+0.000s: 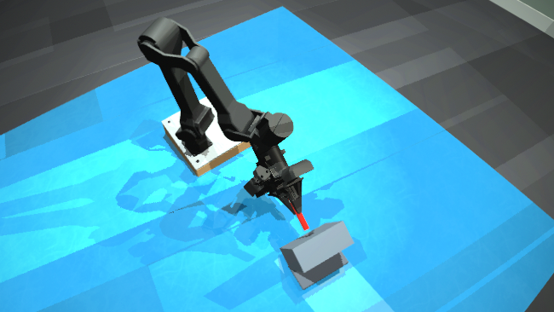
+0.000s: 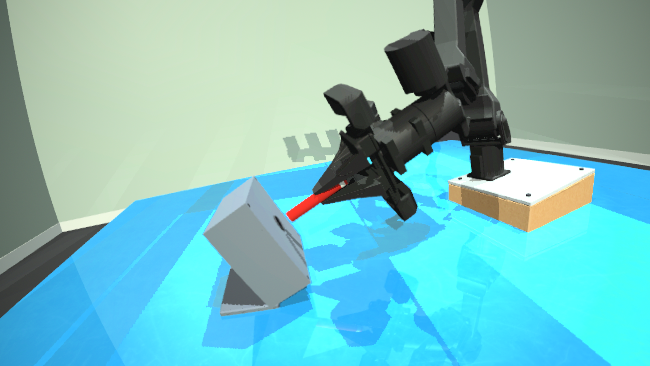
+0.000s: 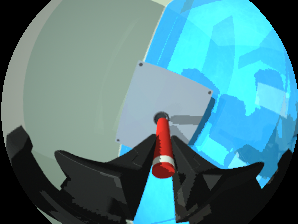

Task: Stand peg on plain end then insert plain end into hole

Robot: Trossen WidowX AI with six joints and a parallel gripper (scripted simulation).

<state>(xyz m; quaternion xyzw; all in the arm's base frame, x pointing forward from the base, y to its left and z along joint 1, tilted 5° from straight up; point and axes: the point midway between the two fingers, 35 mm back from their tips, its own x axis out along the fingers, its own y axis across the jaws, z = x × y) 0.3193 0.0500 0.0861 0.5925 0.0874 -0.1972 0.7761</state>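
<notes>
My gripper tip is now 70 mm short of the grey sloped panel, 10 mm to the left of it and 30 mm above it. From my gripper tip the other things lie so: red peg 10 mm behind, 10 mm above.
</notes>
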